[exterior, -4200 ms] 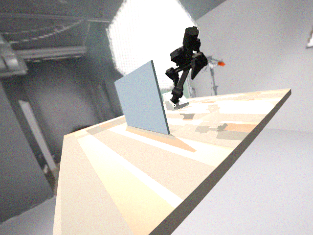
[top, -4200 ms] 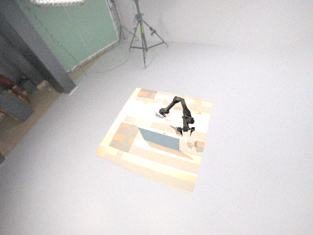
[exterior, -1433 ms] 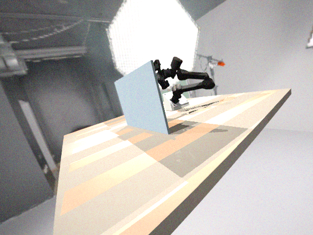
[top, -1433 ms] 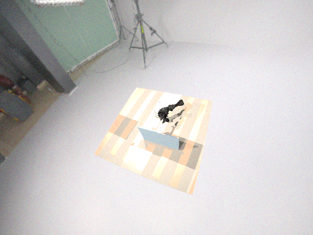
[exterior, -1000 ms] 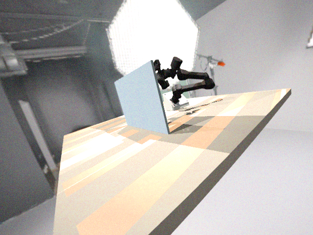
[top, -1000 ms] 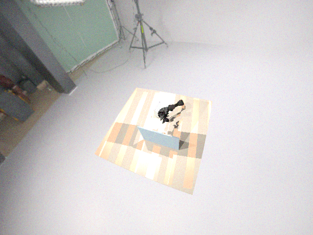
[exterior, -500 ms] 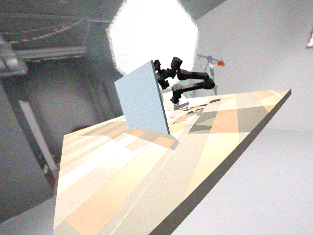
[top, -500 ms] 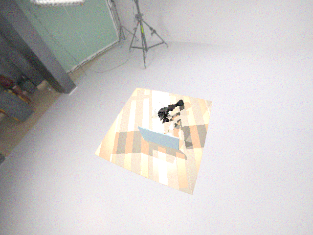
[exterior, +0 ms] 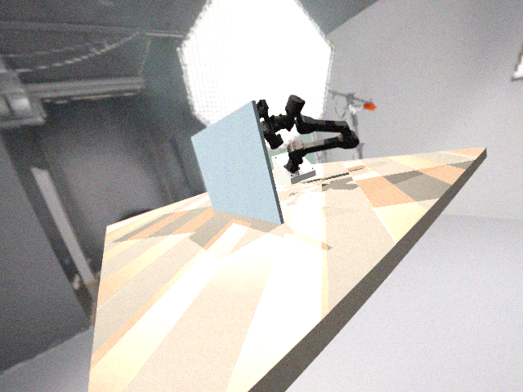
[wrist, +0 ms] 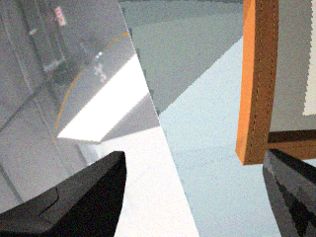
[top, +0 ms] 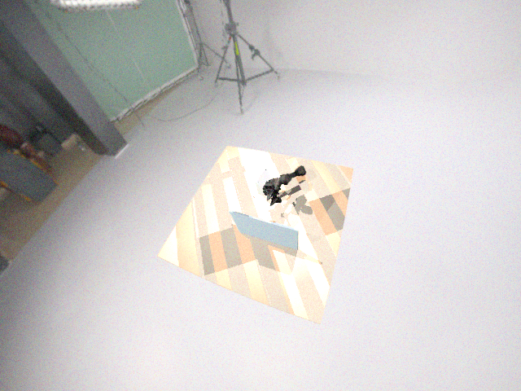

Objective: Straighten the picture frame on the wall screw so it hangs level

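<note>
Now: gripper tip 130 mm short of the picture frame, 110 mm above it and 10 mm to the right of it. The rest, counted from my gripper tip: wall panel 140 mm ahead, 130 mm below.
</note>
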